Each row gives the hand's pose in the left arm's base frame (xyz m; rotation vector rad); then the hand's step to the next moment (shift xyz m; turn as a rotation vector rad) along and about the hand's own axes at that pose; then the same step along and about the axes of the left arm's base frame.
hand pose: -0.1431 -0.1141 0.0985 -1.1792 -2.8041 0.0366
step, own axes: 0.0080 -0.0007 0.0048 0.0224 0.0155 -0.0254
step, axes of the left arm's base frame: -0.0065 0.0053 -0.0041 -0.0020 0.0264 0.0262
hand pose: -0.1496 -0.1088 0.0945 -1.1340 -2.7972 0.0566
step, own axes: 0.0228 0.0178 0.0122 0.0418 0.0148 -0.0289
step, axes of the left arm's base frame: -0.0055 0.0288 -0.0113 -0.0158 0.0394 0.0316
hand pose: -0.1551 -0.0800 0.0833 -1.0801 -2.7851 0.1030
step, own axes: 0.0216 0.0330 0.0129 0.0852 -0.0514 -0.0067
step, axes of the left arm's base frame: 0.0040 0.0388 -0.0141 -0.0951 0.0196 0.0227
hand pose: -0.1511 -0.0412 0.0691 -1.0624 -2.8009 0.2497
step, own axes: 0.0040 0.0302 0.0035 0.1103 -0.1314 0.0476
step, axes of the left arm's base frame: 0.0158 0.0246 -0.0092 -0.1753 -0.0284 -0.0125
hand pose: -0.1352 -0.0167 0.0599 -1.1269 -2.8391 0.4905
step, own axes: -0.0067 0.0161 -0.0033 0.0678 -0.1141 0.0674
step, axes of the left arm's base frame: 0.0161 0.0074 -0.0014 -0.1359 -0.0507 -0.0336
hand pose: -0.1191 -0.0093 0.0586 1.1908 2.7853 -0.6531
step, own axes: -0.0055 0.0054 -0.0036 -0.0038 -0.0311 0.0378
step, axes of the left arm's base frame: 0.0081 0.0010 0.0024 -0.0237 -0.0367 -0.0224
